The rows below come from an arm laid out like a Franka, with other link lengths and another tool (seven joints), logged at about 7 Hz.
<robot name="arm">
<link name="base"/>
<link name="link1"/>
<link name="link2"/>
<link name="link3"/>
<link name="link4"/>
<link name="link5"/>
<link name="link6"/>
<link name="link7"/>
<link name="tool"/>
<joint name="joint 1" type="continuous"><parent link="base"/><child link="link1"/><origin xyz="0 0 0.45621" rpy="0 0 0"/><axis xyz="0 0 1"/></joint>
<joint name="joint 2" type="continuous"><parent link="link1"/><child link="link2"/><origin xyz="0 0 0" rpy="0 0 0"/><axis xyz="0 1 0"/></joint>
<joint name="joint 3" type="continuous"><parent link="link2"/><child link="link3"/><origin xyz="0 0 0.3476" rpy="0 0 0"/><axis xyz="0 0 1"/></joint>
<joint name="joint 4" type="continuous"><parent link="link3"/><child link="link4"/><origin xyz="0.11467 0 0" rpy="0 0 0"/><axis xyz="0 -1 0"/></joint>
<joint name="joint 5" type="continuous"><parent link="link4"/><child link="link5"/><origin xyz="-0.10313 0 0.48" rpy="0 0 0"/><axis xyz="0 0 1"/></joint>
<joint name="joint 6" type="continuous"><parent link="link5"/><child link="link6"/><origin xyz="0 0 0" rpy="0 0 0"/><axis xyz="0 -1 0"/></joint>
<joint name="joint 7" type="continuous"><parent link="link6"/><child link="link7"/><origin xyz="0.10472 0 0" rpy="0 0 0"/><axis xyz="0 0 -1"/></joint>
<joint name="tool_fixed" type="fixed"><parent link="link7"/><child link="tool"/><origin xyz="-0.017 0.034 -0.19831" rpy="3.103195 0 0.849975"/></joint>
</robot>
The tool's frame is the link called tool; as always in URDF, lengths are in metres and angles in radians. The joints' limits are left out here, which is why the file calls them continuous.
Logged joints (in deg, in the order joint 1, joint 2, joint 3, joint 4, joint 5, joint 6, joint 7), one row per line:
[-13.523, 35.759, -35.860, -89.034, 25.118, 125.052, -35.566]
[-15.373, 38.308, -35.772, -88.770, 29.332, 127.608, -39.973]
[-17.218, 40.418, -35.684, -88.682, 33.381, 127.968, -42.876]
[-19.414, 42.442, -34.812, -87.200, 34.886, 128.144, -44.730]
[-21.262, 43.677, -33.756, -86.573, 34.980, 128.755, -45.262]
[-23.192, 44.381, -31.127, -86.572, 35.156, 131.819, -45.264]
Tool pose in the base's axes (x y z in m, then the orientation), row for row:
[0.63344, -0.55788, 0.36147, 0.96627, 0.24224, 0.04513, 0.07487]
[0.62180, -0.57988, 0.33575, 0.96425, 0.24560, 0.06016, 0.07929]
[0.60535, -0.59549, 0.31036, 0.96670, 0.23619, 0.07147, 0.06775]
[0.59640, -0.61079, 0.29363, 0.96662, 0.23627, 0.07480, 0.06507]
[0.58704, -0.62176, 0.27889, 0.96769, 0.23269, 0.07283, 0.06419]
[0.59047, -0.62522, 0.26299, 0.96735, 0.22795, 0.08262, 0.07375]
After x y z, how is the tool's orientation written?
As a quaternion, x y z w.
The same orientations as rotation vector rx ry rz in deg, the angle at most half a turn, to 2 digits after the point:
[166.10, 41.64, 7.76]
[165.31, 42.11, 10.31]
[166.88, 40.77, 12.34]
[167.13, 40.85, 12.93]
[167.41, 40.25, 12.60]
[166.39, 39.21, 14.21]

